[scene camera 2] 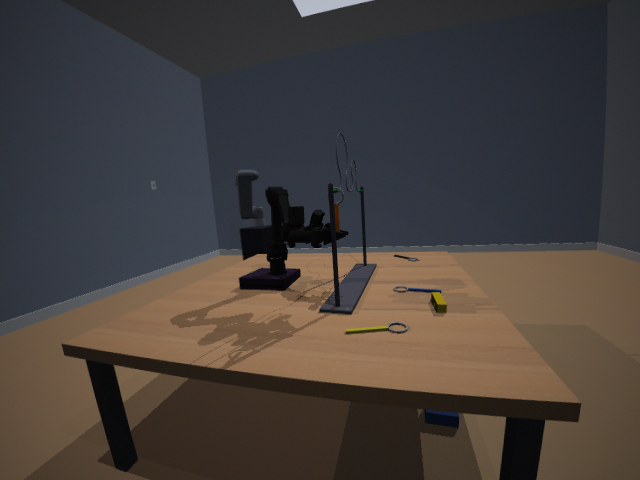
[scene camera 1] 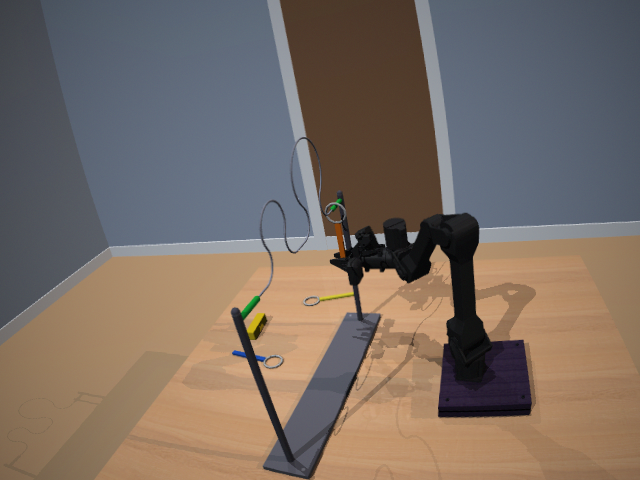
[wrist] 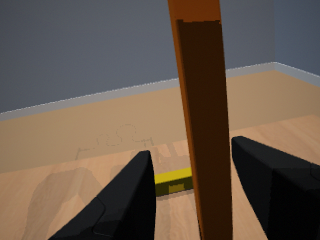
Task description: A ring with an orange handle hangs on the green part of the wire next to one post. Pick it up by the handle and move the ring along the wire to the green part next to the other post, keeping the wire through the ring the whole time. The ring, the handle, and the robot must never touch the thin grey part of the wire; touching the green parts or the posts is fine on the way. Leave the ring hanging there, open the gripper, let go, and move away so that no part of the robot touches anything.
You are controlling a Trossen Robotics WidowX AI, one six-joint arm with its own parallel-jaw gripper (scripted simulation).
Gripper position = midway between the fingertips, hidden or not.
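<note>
I can see my gripper (scene camera 1: 332, 258), and I find it again in scene camera 2, there as my gripper (scene camera 2: 347, 233), while the wrist view gives me the gripper (wrist: 191, 153). A yellow block (wrist: 173, 181) is in my sight too.
</note>
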